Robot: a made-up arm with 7 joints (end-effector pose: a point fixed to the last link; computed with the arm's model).
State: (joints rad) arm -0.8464 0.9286 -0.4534 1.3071 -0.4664 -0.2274 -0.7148
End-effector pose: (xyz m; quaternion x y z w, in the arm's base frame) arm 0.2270 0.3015 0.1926 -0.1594 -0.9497 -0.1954 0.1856
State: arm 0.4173 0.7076 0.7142 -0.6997 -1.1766 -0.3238 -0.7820
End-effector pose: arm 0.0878 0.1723 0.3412 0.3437 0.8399 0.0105 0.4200
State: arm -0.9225 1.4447 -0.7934 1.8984 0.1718 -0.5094 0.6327
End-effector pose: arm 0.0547 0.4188 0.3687 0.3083 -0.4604 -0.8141 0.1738
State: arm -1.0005 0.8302 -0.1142 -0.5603 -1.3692 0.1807 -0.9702
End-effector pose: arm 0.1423 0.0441 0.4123 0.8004 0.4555 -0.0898 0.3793
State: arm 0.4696 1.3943 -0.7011 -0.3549 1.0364 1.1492 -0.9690
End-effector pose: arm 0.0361 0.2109 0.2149 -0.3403 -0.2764 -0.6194 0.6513
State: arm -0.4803 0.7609 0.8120 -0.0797 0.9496 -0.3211 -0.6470
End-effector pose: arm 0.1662 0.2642 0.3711 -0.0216 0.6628 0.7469 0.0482
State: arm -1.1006 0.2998 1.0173 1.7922 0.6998 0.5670 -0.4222
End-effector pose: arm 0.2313 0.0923 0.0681 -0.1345 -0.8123 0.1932 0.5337
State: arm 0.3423 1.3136 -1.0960 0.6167 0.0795 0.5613 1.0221
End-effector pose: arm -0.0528 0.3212 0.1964 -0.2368 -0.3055 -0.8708 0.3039
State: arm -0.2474 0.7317 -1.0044 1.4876 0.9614 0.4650 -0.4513
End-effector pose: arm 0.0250 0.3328 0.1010 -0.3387 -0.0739 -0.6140 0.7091
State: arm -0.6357 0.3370 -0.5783 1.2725 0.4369 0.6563 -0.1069
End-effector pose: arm 0.1624 0.1803 0.0404 -0.1479 -0.6269 -0.5259 0.5555
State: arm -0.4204 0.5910 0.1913 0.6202 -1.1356 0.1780 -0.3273
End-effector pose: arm 0.2105 0.2230 0.1525 -0.0774 0.9388 -0.3355 0.0134
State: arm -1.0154 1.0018 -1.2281 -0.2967 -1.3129 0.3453 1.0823
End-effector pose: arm 0.1658 0.0513 0.2339 -0.0405 -0.9671 -0.2176 0.1258
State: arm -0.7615 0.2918 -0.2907 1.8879 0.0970 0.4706 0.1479
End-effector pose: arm 0.1043 0.2000 0.0251 0.0483 -0.6413 -0.3574 0.6773
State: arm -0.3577 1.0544 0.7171 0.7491 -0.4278 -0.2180 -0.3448
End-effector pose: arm 0.1462 0.3679 0.3159 -0.2369 0.9269 0.2144 0.1967
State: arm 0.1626 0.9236 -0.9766 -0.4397 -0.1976 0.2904 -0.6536
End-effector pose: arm 0.0023 0.0605 0.1556 -0.7061 -0.6238 0.0373 0.3331
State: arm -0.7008 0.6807 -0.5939 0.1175 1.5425 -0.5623 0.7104
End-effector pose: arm 0.2242 0.0562 0.2240 0.3350 0.3207 0.6132 0.6395
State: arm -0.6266 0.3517 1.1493 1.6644 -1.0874 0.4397 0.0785
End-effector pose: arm 0.1453 0.1482 0.0181 0.4832 -0.4334 0.7052 0.2853
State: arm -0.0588 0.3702 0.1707 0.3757 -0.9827 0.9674 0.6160
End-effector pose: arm 0.0851 0.1652 0.0816 0.2799 -0.7558 0.1232 0.5790
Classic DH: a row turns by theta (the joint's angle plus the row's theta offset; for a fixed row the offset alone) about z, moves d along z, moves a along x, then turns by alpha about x. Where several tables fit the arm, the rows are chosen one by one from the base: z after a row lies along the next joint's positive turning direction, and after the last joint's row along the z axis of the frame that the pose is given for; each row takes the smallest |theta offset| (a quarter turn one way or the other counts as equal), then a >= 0, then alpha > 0; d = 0 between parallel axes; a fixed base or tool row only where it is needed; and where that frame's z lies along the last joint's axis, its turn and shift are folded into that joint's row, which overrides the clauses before.
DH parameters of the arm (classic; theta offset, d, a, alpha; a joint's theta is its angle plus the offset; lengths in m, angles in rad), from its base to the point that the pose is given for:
base (fixed): -0.071 0.3416 -0.0083 -1.3004
joint 1: -1.3111 0.0384 -0.0108 -1.5708
joint 2: 1.2915 -0.0043 -0.0374 1.5708
joint 3: -1.5708 -0.1816 0.0018 1.5708
joint 4: 1.5708 0.0059 0.0052 -1.5708
joint 5: 0 0.1455 0.003 1.5708
joint 6: 1.5708 -0.0077 0.0381 1.5708
joint 7: 1.5708 0.065 0.0049 2.8915
tool (fixed): -1.571 0.0811 0 0

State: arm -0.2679 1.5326 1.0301 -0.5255 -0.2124 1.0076 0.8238
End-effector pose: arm 0.0746 0.1799 0.5107 -0.6169 0.5063 0.4330 0.4192
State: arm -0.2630 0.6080 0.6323 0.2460 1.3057 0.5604 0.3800
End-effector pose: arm 0.1274 0.3059 0.2542 0.4248 -0.4449 -0.7725 0.1580
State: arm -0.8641 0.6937 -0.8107 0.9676 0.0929 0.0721 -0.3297
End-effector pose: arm 0.2601 0.1885 0.1377 -0.3114 -0.7759 -0.4849 0.2568
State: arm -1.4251 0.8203 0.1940 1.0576 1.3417 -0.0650 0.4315
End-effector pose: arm 0.3017 0.2554 0.3960 -0.2755 0.5628 0.7538 0.1978
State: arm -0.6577 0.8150 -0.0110 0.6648 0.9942 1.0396 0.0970
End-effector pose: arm 0.1993 0.2881 0.2522 0.3597 -0.5090 -0.7012 0.3462
